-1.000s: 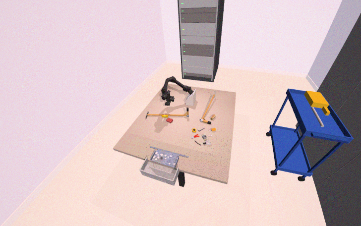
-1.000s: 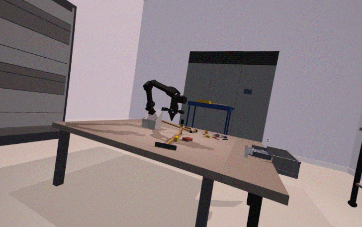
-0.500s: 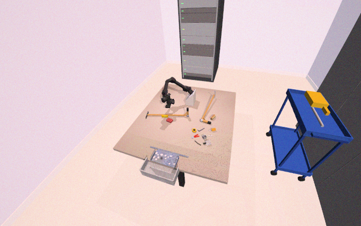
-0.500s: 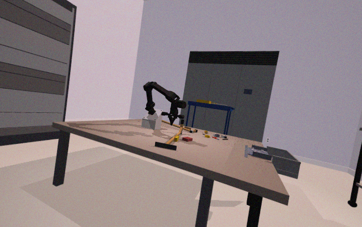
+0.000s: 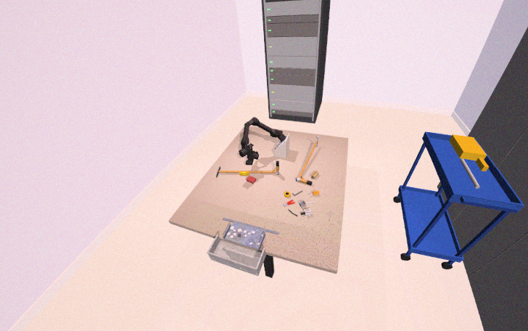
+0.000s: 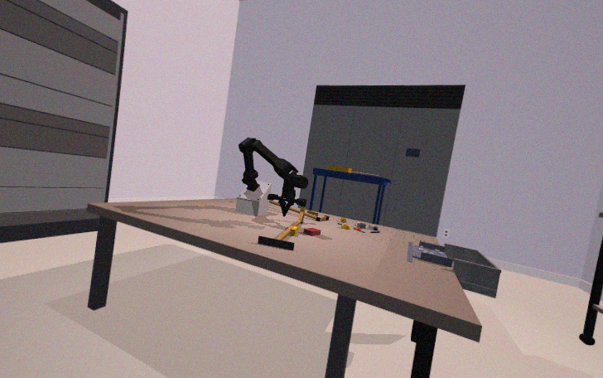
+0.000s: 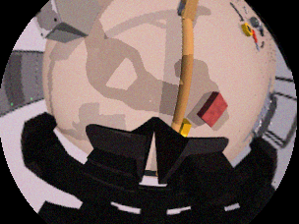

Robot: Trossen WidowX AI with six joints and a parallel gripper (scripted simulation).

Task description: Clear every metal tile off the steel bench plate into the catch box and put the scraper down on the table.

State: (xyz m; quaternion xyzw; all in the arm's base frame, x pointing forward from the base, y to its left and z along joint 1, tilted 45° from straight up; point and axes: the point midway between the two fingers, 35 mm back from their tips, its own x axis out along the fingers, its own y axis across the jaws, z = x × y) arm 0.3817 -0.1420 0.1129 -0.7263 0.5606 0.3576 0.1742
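Right now the long scraper is 6 cm ahead of my gripper tip and 1 cm to the right of it. From my gripper tip the other things lie so: yellow tape roll (43 cm to the left, 18 cm ahead, 5 cm below); yellow block (10 cm ahead, 4 cm below, 3 cm to the right); red block (14 cm ahead, 7 cm to the left, 5 cm below).
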